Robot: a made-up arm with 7 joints. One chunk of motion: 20 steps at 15 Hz.
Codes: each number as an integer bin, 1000 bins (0 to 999) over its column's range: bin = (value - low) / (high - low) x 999, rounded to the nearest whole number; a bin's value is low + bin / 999 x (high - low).
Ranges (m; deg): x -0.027..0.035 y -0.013..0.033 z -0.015..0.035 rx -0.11..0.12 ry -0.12..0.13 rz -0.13..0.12
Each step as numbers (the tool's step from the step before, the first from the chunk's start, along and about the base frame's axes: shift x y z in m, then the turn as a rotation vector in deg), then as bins.
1 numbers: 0.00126 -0.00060 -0.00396 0.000 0.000 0.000
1 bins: 455 269 221 478 480 519
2 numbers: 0.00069 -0.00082 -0.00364 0.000 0.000 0.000
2 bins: 446 265 227 478 480 519
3 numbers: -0.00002 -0.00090 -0.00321 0.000 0.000 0.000
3 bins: 435 263 236 478 480 519
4 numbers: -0.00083 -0.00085 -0.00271 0.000 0.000 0.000
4 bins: 422 264 246 478 480 519
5 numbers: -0.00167 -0.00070 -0.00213 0.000 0.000 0.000
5 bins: 408 267 257 478 480 519
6 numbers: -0.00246 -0.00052 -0.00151 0.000 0.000 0.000
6 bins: 395 271 270 478 480 519
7 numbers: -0.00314 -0.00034 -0.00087 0.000 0.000 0.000
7 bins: 384 275 282 478 480 519
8 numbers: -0.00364 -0.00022 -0.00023 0.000 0.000 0.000
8 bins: 376 278 295 478 480 519
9 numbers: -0.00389 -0.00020 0.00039 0.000 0.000 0.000
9 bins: 372 278 307 478 480 519
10 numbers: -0.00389 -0.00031 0.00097 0.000 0.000 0.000
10 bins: 372 276 319 478 480 519
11 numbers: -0.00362 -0.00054 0.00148 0.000 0.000 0.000
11 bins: 377 271 329 478 480 519
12 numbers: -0.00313 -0.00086 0.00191 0.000 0.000 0.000
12 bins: 385 264 338 478 480 519
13 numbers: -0.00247 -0.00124 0.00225 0.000 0.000 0.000
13 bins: 395 255 345 478 480 519
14 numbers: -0.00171 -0.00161 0.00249 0.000 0.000 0.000
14 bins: 407 247 349 478 480 519
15 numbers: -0.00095 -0.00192 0.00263 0.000 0.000 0.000
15 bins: 420 241 352 478 480 519
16 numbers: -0.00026 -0.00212 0.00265 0.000 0.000 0.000
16 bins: 431 236 353 478 480 519
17 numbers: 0.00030 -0.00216 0.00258 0.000 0.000 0.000
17 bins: 440 235 351 478 480 519
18 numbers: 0.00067 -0.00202 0.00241 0.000 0.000 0.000
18 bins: 446 238 348 478 480 519
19 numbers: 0.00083 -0.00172 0.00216 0.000 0.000 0.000
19 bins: 448 245 343 478 480 519
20 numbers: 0.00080 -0.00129 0.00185 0.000 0.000 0.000
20 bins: 448 254 337 478 480 519
